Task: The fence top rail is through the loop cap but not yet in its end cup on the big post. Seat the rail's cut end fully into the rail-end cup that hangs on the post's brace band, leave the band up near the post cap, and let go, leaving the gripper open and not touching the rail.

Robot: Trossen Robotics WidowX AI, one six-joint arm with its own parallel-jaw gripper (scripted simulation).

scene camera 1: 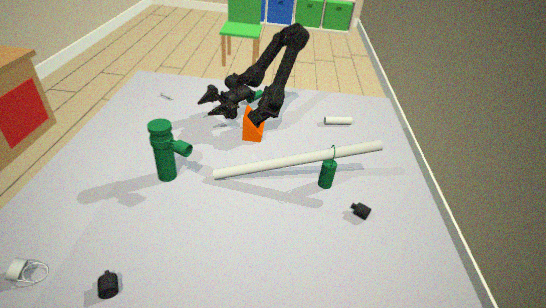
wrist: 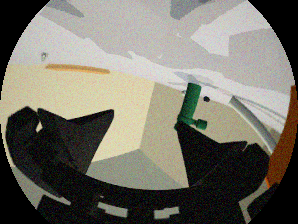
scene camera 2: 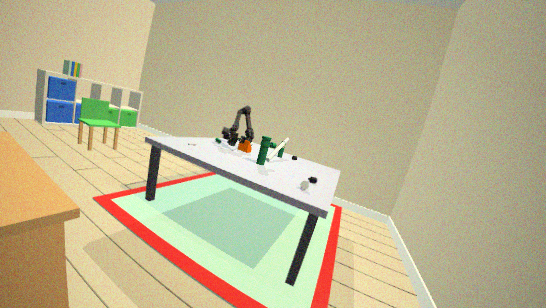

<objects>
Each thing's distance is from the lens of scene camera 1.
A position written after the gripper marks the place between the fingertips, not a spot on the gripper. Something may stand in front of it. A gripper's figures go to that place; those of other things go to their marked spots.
gripper (scene camera 1: 202, 108): 128 cm
big green post (scene camera 1: 165, 158): 105 cm
</objects>
